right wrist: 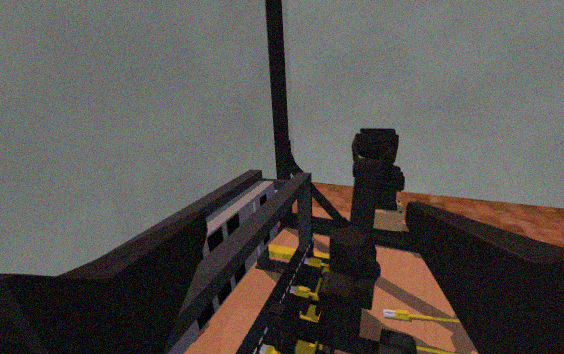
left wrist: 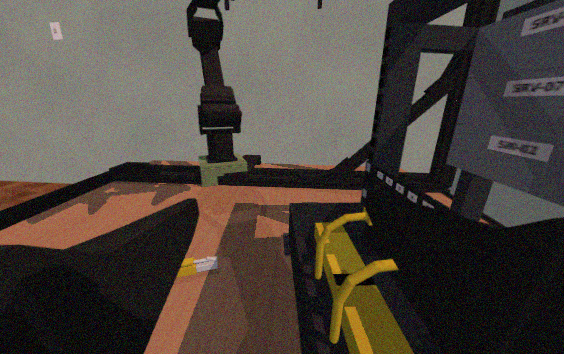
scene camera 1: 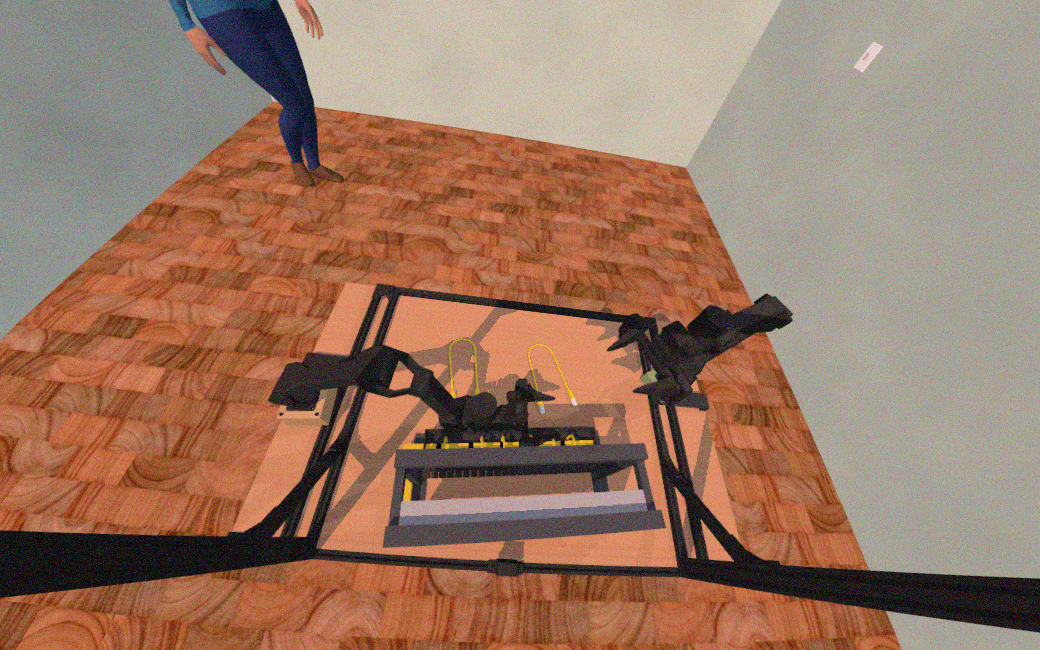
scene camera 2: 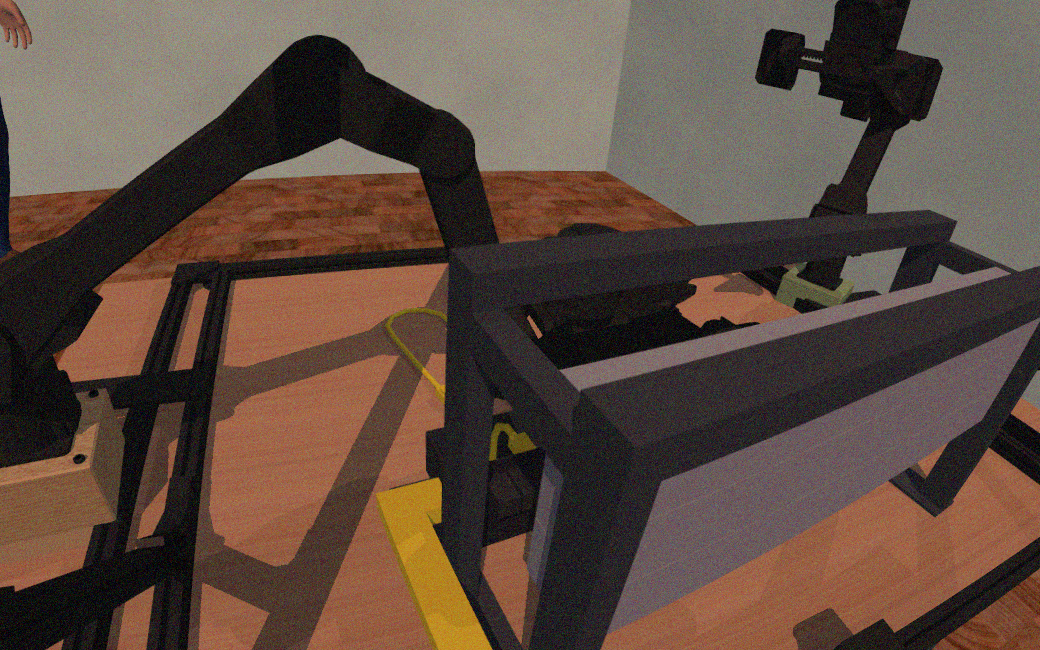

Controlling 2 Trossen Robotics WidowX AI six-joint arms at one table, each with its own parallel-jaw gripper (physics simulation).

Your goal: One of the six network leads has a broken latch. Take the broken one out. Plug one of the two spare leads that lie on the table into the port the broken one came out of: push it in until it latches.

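Places are measured from the left arm's base along level axes (x ahead, y left, z up), in centimetres.
Where they show: left gripper, fingertip midpoint: (left wrist: 283,203) (scene camera 1: 557,415) (scene camera 2: 725,307); right gripper, fingertip midpoint: (right wrist: 305,216) (scene camera 1: 620,369) (scene camera 2: 825,64); left arm's base, origin of the base link: (right wrist: 385,205) (scene camera 1: 304,398) (scene camera 2: 33,435); right arm's base, origin of the base link: (left wrist: 221,158) (scene camera 2: 820,278).
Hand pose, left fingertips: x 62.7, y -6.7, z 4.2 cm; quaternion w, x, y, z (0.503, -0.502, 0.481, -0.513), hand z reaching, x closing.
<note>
Things, the pixels of their top centre, and the offset from my left fingertips. "*": a spot on its surface instead.
- dark rack, middle of its top: (scene camera 2: 805,233) (right wrist: 245,222) (scene camera 1: 528,461) dx -10.8, dy -13.0, dz +14.2 cm
- patch panel, middle of its top: (right wrist: 272,313) dx -10.8, dy -10.2, dz -1.2 cm
- first spare, surface spot: (scene camera 2: 399,339) * dx -28.1, dy +22.2, dz -11.4 cm
A dark rack (scene camera 1: 518,457) (scene camera 2: 466,387) (right wrist: 245,242) stands at the front of the table, with a patch panel (scene camera 1: 498,433) (left wrist: 403,225) (right wrist: 291,277) behind it. Several yellow leads (scene camera 1: 498,443) (left wrist: 344,221) (right wrist: 302,291) are plugged into the panel. Two spare yellow leads lie in loops on the table beyond the panel, the first spare (scene camera 1: 462,361) (scene camera 2: 408,335) on the left and the second (scene camera 1: 550,368) on the right. One spare plug shows in the left wrist view (left wrist: 198,264) and in the right wrist view (right wrist: 396,314). My left gripper (scene camera 1: 539,395) is open and empty, low over the panel's leads. My right gripper (scene camera 1: 628,366) is open and empty, off to the right by the frame.
A black frame (scene camera 1: 498,299) (scene camera 2: 324,261) borders the table. A yellow bar (scene camera 2: 414,548) (left wrist: 372,309) lies under the panel. The right arm's green base (left wrist: 217,170) stands at the table edge. A person (scene camera 1: 292,97) stands on the floor at the far left.
</note>
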